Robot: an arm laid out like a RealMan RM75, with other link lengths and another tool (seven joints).
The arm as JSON. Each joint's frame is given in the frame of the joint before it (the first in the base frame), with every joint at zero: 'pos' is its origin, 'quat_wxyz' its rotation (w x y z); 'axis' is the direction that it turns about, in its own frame. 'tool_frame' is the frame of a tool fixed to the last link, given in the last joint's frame.
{
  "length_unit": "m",
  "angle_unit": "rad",
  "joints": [
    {
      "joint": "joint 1",
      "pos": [
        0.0,
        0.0,
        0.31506
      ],
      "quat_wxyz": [
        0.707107,
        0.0,
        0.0,
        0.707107
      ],
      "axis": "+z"
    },
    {
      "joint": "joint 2",
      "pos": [
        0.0,
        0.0,
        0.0
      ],
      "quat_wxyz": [
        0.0,
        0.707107,
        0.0,
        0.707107
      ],
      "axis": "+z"
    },
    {
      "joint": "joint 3",
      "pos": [
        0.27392,
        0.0,
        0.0
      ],
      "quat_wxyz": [
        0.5,
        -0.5,
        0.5,
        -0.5
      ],
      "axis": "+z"
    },
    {
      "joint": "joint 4",
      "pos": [
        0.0,
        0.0,
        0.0
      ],
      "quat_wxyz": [
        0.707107,
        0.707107,
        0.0,
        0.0
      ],
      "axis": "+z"
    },
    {
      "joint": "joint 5",
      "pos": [
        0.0,
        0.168,
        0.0
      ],
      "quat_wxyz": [
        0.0,
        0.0,
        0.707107,
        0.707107
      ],
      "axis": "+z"
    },
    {
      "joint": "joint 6",
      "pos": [
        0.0,
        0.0,
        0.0
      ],
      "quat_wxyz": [
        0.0,
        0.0,
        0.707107,
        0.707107
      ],
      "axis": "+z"
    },
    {
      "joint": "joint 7",
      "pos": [
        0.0,
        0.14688,
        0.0
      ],
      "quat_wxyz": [
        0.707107,
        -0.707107,
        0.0,
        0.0
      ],
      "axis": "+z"
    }
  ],
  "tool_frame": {
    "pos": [
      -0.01,
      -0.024,
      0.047
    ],
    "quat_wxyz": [
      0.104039,
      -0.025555,
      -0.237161,
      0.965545
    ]
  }
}
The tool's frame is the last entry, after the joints.
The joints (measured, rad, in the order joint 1, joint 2, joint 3, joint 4, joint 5, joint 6, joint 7), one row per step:
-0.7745, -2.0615, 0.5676, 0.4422, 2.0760, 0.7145, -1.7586
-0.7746, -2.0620, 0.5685, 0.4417, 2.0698, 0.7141, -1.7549
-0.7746, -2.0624, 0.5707, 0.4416, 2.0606, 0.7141, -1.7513
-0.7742, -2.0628, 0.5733, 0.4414, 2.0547, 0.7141, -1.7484
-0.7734, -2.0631, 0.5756, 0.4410, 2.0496, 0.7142, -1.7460
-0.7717, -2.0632, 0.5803, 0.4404, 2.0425, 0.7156, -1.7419
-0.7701, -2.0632, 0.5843, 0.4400, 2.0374, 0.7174, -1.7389
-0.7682, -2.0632, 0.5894, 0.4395, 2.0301, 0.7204, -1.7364
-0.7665, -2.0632, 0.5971, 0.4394, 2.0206, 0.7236, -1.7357
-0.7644, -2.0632, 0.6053, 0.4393, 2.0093, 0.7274, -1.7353
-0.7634, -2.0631, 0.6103, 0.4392, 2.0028, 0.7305, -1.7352
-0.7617, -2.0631, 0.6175, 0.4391, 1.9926, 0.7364, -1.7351
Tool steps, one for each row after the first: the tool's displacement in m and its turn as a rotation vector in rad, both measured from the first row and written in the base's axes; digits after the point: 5 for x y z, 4 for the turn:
0.00064, 0.00021, 0.00002, 0.0020, -0.0022, -0.0017
0.00162, 0.00056, 0.00025, 0.0049, -0.0061, -0.0040
0.00214, 0.00057, 0.00012, 0.0058, -0.0076, -0.0059
0.00237, 0.00042, -0.00004, 0.0063, -0.0090, -0.0070
0.00261, -0.00008, -0.00046, 0.0054, -0.0099, -0.0097
0.00274, -0.00063, -0.00087, 0.0038, -0.0105, -0.0121
0.00314, -0.00128, -0.00136, 0.0020, -0.0133, -0.0148
0.00403, -0.00182, -0.00189, -0.0001, -0.0177, -0.0178
0.00501, -0.00242, -0.00236, -0.0020, -0.0238, -0.0205
0.00579, -0.00281, -0.00271, -0.0038, -0.0277, -0.0228
0.00711, -0.00353, -0.00332, -0.0069, -0.0348, -0.0266

